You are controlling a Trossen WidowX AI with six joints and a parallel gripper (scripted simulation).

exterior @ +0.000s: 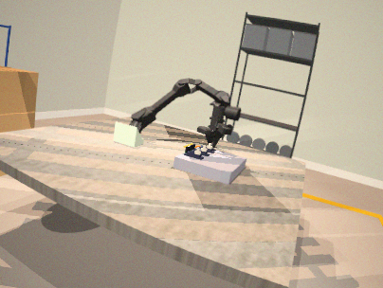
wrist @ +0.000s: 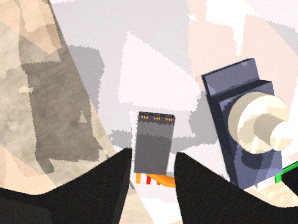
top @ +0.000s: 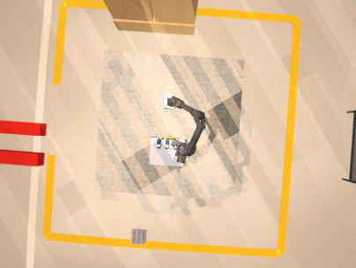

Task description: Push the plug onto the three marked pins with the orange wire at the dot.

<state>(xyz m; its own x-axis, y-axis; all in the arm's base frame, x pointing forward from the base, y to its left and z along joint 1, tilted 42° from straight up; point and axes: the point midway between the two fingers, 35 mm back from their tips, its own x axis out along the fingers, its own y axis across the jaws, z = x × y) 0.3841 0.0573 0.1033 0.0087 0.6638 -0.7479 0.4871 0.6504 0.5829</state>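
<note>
My gripper tip is 13 cm to the left of the servo, 1 cm past it and 1 cm above it. From my gripper tip the other things lie so: printed holder (13 cm to the right, 9 cm ahead, 3 cm below).
</note>
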